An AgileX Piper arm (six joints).
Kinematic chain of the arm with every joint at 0, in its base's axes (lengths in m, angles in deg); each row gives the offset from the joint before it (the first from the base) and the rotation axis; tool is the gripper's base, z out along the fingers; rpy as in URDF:
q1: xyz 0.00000 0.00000 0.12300 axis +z
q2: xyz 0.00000 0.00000 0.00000 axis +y
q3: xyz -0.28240 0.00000 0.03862 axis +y
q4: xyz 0.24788 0.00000 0.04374 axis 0.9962 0 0.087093
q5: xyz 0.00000 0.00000 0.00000 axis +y
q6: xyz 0.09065 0.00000 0.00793 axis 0.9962 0 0.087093
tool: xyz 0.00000 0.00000 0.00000 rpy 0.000 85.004 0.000
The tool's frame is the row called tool.
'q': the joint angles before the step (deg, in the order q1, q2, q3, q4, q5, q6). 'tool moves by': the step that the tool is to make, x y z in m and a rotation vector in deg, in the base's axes. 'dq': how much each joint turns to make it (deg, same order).
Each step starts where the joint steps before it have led.
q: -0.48 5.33 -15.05 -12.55 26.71 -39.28
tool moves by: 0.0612 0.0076 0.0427 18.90 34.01 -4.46
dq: -0.05 31.88 -21.13 12.00 24.16 7.24
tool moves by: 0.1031 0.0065 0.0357 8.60 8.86 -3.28
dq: 0.06 26.54 -20.89 5.66 3.15 4.58
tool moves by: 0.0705 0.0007 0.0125 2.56 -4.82 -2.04
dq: -0.02 13.15 -11.82 1.65 -6.29 1.64
